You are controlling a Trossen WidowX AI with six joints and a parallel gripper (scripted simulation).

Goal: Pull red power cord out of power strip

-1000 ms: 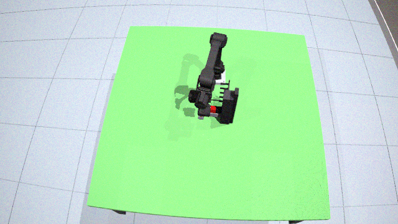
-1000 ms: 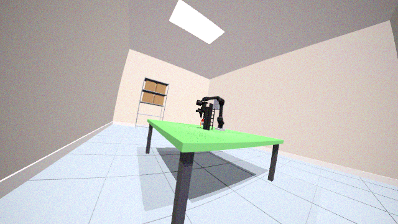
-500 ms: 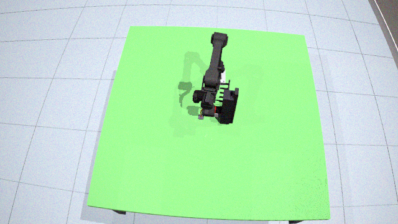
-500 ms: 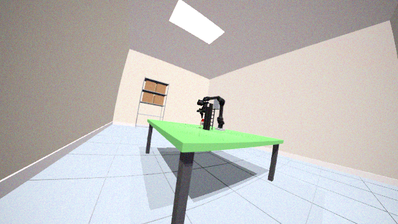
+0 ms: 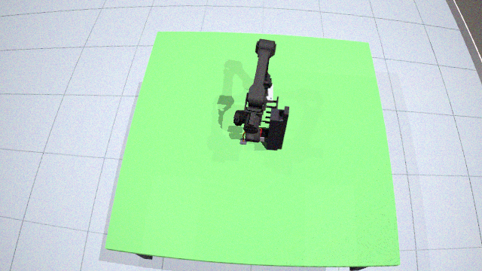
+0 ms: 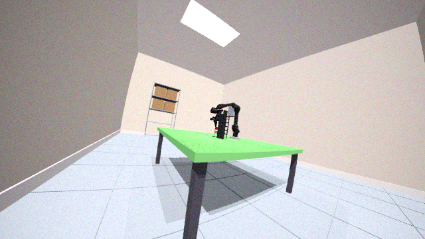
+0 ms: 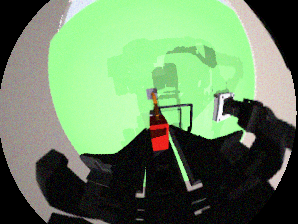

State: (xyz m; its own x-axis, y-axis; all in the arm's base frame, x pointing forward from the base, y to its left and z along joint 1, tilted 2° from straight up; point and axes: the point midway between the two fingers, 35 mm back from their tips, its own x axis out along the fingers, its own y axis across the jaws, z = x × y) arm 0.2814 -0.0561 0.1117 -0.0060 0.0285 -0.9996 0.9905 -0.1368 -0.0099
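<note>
My gripper tip is 10 mm short of the black power strip, 100 mm to the right of it and 20 mm below it. Round my gripper tip: red plug 30 mm to the left.
</note>
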